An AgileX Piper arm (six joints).
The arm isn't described. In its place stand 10 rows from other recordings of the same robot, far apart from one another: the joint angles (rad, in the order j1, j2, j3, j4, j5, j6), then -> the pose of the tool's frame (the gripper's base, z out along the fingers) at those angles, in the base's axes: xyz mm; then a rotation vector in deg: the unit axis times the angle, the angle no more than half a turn.
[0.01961 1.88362 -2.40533 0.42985 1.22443 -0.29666] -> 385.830 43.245 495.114 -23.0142 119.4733 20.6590
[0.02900 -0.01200 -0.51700 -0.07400 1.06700 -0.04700] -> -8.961 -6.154 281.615 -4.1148 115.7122 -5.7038
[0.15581 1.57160 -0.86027 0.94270 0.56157 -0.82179] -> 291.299 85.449 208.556 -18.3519 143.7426 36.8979
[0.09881 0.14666 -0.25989 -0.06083 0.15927 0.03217] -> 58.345 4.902 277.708 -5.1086 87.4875 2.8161
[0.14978 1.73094 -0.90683 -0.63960 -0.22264 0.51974] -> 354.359 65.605 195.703 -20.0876 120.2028 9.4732
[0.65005 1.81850 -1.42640 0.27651 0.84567 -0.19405] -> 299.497 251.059 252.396 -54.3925 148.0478 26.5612
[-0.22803 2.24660 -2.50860 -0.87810 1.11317 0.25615] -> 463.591 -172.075 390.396 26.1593 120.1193 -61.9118
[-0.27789 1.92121 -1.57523 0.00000 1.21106 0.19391] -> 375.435 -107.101 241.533 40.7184 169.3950 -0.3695
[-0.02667 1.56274 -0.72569 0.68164 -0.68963 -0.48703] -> 315.752 -44.916 235.955 22.0642 97.6307 -18.7486
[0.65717 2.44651 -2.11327 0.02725 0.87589 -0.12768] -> 418.186 325.069 152.495 -58.4315 143.7462 11.1341
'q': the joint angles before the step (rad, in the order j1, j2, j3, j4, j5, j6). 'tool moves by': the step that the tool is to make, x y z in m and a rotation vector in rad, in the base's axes. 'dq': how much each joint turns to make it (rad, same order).
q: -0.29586, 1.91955, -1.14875, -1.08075, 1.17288, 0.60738
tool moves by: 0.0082, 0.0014, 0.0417, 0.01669, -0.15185, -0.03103
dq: 0.00171, -0.07216, -0.09415, 0.07878, 0.00704, -0.02793
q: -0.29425, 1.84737, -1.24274, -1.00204, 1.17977, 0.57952
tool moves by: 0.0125, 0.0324, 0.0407, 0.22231, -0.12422, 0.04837
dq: 0.05324, -0.07497, -0.12662, 0.29610, 0.01938, -0.18089
